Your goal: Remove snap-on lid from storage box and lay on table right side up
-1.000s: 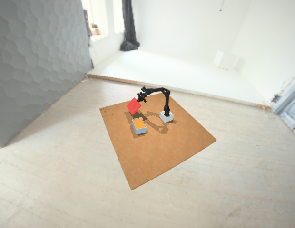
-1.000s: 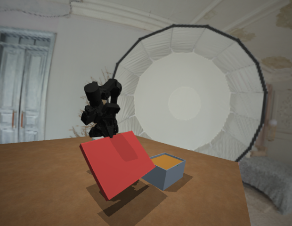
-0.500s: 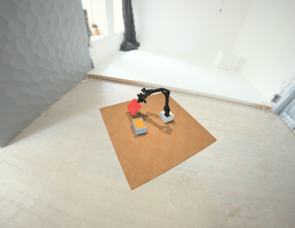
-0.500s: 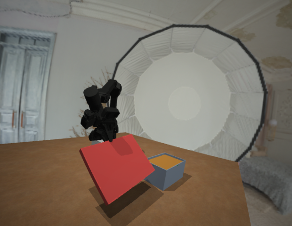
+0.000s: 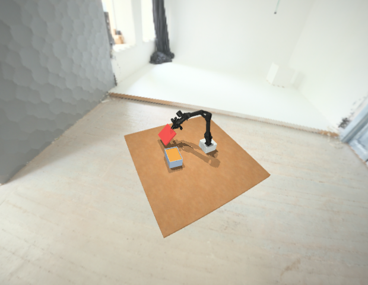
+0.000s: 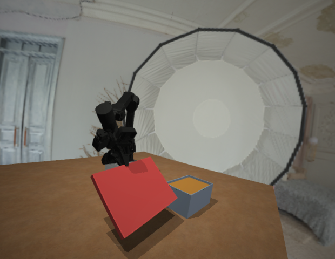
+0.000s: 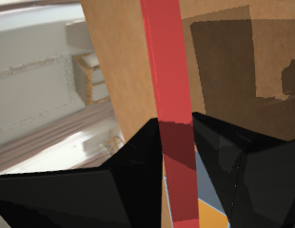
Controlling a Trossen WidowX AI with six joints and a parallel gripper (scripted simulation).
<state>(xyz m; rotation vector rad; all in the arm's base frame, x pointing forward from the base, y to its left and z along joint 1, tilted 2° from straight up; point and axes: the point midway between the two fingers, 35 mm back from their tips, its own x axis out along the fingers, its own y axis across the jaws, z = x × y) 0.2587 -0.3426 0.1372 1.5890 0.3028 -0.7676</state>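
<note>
My gripper tip is 60 mm short of the red lid and 50 mm above it. Also, from my gripper tip: grey-blue storage box (150 mm ahead, 270 mm to the left, 150 mm below).
</note>
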